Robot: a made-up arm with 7 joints. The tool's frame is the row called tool. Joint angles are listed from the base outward. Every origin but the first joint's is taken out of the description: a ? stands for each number. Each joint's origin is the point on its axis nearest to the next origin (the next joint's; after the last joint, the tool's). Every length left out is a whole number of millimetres.
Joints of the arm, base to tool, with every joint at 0 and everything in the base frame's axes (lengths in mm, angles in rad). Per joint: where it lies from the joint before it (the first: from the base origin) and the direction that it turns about. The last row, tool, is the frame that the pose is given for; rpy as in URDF.
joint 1: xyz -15 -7 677 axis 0 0 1
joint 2: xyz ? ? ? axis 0 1 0
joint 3: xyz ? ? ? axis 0 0 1
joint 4: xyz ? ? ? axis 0 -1 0
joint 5: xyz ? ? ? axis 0 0 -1
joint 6: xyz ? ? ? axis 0 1 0
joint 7: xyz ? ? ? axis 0 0 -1
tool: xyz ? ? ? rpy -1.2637 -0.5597 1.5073
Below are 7 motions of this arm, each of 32 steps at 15 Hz.
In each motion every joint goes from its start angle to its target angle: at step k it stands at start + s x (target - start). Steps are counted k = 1, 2, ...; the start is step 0. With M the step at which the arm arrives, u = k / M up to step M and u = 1 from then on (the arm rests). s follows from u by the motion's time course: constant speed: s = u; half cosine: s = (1 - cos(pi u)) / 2; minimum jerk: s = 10 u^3 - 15 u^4 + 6 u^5.
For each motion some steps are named. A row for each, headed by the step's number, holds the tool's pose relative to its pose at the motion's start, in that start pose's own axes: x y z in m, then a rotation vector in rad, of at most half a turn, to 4 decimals.
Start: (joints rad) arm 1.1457 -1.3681 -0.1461 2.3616 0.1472 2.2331 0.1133
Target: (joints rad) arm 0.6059 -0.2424 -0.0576 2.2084 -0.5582 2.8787 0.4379
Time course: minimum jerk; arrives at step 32
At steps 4, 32:
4: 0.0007 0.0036 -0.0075 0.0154 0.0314 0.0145
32: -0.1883 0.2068 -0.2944 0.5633 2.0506 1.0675

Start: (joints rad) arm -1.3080 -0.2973 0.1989 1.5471 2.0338 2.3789 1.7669
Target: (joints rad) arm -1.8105 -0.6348 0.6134 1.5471 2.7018 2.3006 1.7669
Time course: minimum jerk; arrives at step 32
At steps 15, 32:
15: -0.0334 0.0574 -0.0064 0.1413 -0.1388 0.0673
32: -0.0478 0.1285 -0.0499 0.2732 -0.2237 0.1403

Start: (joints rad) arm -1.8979 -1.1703 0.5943 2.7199 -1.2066 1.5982 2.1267
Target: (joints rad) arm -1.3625 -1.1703 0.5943 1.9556 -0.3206 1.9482 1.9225
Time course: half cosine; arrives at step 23
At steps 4, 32:
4: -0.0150 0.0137 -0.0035 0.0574 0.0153 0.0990
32: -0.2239 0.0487 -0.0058 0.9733 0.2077 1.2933

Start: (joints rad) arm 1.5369 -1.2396 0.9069 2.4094 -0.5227 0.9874 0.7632
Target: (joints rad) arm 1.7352 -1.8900 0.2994 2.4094 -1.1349 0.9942 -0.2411
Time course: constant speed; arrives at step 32
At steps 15, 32:
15: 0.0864 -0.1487 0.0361 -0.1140 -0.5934 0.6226
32: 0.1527 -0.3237 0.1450 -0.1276 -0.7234 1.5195

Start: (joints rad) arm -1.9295 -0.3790 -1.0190 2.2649 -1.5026 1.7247 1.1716
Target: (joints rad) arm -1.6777 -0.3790 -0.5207 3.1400 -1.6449 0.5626 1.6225
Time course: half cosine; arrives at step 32
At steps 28, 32:
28: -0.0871 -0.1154 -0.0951 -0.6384 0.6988 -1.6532
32: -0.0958 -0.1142 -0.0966 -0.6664 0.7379 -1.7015

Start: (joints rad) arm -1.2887 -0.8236 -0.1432 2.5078 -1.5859 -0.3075 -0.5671
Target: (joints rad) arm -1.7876 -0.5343 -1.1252 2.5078 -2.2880 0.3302 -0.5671
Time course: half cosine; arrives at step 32
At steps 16, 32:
16: 0.0543 0.0645 -0.0357 0.7948 -0.7936 -0.2460
32: 0.0588 0.0766 -0.0244 1.6545 -1.5798 -0.1025

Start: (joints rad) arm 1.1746 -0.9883 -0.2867 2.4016 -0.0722 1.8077 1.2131
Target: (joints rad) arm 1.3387 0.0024 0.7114 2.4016 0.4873 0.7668 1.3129
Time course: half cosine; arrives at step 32
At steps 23, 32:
23: -0.0140 0.4186 0.1232 1.0319 0.5354 -0.3044
32: -0.0534 0.4823 0.1598 1.1119 0.8814 -0.3335

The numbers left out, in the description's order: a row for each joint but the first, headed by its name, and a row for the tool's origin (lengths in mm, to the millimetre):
joint 2: 18 -18 0
joint 3: -10 0 322
joint 4: 11 2 0
joint 5: 39 0 -195
joint 6: 10 -31 0
joint 7: 33 0 -69
tool: 7 15 0

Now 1 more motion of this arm.
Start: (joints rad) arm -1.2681 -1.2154 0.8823 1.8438 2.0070 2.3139 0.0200
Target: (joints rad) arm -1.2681 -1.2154 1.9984 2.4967 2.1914 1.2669 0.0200
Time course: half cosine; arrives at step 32
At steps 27, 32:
27: 0.0135 0.1971 -0.0602 0.2585 -0.2810 -0.6059
32: 0.0194 0.2067 -0.0563 0.2588 -0.2837 -0.6698

